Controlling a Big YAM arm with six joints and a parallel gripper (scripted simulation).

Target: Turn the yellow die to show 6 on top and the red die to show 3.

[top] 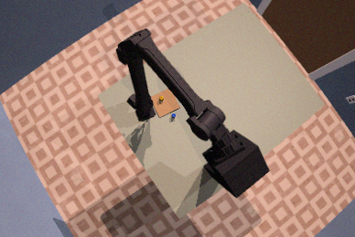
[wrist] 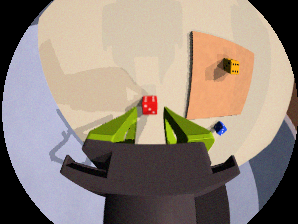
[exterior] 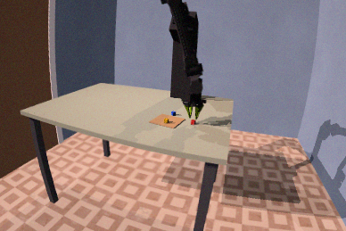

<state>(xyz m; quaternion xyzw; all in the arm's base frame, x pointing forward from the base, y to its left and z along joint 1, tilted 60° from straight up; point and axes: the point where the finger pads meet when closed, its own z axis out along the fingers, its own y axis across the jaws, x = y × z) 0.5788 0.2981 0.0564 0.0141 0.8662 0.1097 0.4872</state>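
Now: hand 3 cm above the red die. The rest, counted from my hand: yellow die 10 cm to the right, 8 cm ahead, 3 cm below; blue die 15 cm to the right, 4 cm behind, 3 cm below; orange mat 12 cm to the right, 6 cm ahead, 4 cm below.
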